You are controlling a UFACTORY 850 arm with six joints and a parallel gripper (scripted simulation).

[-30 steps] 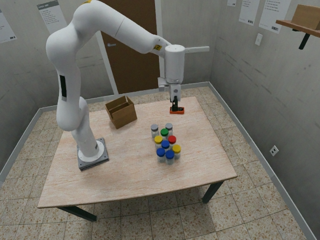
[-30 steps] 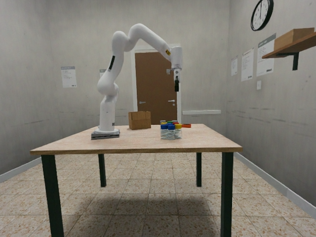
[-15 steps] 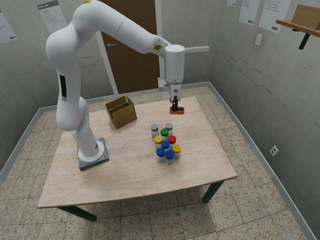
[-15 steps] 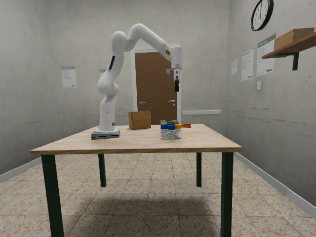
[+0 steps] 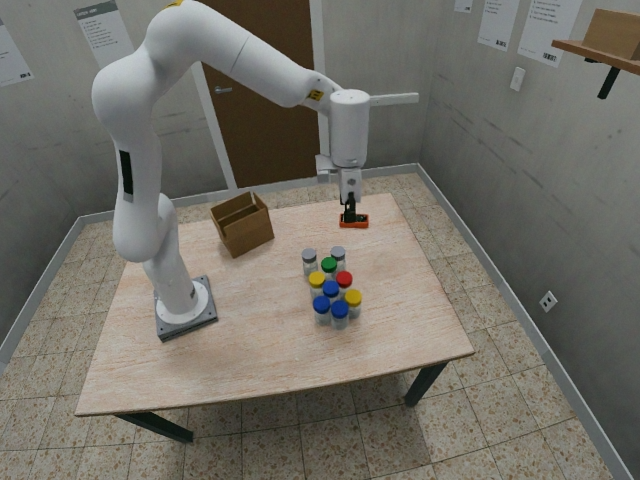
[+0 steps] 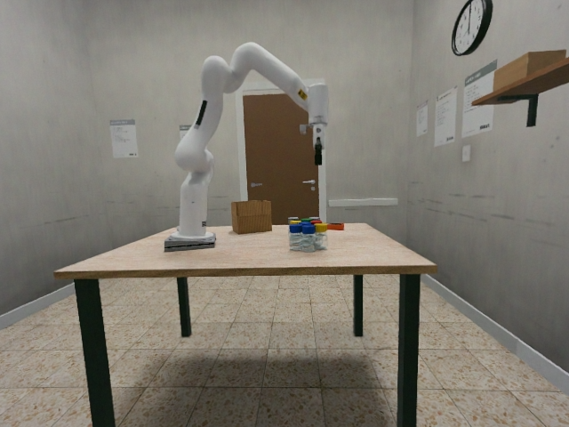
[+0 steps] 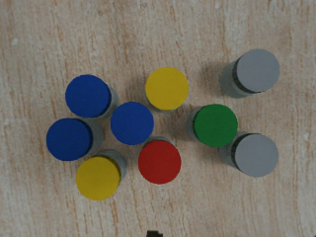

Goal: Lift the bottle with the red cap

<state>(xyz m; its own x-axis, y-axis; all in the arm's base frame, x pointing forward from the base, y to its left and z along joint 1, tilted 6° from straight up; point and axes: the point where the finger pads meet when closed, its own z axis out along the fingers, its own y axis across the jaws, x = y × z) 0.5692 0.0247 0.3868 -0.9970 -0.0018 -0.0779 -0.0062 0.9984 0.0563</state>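
My hand is 10 mm past the bottle with red cap, 30 mm to the left of it and 320 mm above it. The rest, counted from my hand: green-capped bottle 60 mm behind, 40 mm to the left, 320 mm below; orange device 80 mm ahead, 340 mm to the left, 350 mm below.
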